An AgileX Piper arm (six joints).
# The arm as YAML. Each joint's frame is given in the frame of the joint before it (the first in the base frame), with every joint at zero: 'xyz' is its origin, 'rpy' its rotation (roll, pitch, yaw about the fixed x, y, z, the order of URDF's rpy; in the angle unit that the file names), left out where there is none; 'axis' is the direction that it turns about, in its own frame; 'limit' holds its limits. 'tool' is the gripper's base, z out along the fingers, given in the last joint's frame.
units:
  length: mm
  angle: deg
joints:
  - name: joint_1
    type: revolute
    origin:
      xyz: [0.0, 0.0, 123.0]
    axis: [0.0, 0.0, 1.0]
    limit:
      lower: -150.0
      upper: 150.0
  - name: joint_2
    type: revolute
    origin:
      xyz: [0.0, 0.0, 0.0]
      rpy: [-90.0, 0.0, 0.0]
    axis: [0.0, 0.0, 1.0]
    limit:
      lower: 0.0
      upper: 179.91
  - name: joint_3
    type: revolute
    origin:
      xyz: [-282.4, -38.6, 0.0]
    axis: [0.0, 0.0, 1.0]
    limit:
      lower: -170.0
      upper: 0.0
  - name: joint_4
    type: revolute
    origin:
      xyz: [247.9, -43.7, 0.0]
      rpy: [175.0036, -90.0, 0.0]
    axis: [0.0, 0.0, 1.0]
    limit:
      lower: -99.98
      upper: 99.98
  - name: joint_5
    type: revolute
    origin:
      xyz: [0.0, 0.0, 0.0]
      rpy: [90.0, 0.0, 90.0]
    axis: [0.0, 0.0, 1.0]
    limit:
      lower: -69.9
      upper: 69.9
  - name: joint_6
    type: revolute
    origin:
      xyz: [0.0, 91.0, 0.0]
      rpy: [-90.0, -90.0, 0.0]
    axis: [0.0, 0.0, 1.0]
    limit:
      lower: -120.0
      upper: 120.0
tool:
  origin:
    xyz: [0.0, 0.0, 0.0]
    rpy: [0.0, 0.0, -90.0]
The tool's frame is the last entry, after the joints.
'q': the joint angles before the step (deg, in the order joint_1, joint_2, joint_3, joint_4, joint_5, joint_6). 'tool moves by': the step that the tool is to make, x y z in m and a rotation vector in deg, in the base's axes. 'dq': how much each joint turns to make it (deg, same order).
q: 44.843, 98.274, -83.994, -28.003, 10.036, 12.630
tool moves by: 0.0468, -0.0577, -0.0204, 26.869, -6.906, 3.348
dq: -14.412, 1.800, 10.827, -1.476, -40.763, 13.255
